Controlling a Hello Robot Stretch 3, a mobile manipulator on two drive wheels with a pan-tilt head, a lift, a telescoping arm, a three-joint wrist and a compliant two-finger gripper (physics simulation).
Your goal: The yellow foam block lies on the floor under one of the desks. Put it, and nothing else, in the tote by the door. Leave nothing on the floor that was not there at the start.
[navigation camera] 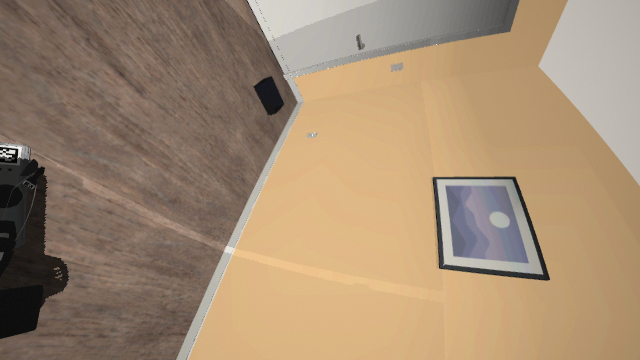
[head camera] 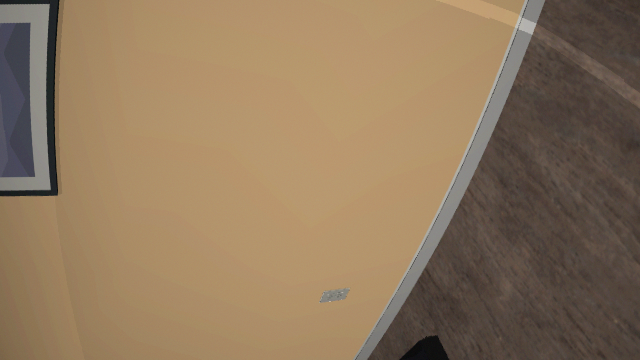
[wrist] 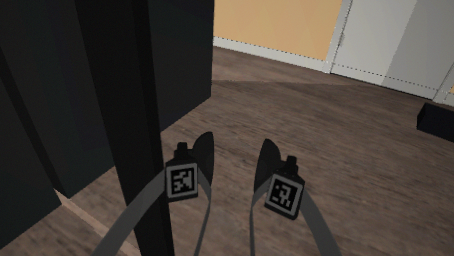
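Observation:
A small black box, probably the tote, stands on the wood floor in the room corner beside the grey door. It also shows at the right edge of the wrist view, and one corner of it shows at the bottom of the head view. My gripper is open and empty, hanging above bare floor well short of the box.
Tall dark upright panels stand close on the gripper's left. An orange wall with a grey baseboard carries a framed picture and outlet plates. The door has a handle.

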